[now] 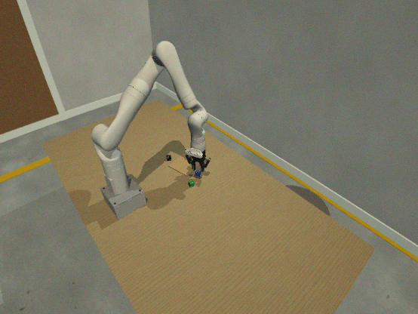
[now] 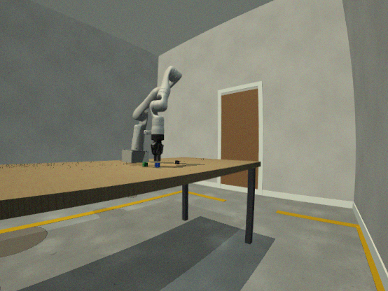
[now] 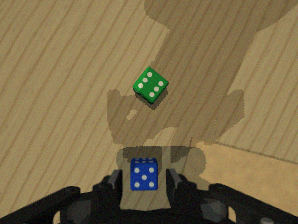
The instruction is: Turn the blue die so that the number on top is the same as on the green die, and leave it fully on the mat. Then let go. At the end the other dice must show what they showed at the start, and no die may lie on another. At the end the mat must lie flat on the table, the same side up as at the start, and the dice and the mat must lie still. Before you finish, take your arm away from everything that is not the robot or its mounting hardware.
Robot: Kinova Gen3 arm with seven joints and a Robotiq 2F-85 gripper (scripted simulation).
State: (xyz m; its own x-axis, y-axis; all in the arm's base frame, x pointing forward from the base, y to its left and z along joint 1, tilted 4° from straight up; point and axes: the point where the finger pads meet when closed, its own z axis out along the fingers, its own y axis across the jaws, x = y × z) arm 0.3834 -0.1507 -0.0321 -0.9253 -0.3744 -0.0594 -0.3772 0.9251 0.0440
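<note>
Right now my hand is 4 cm above the blue die. From my hand the other things lie so: black die: 22 cm to the left, 4 cm below, 2 cm behind; then green die: 8 cm behind, 4 cm below, 3 cm to the right; then tan mat: 11 cm to the left, 5 cm below, 1 cm ahead.
</note>
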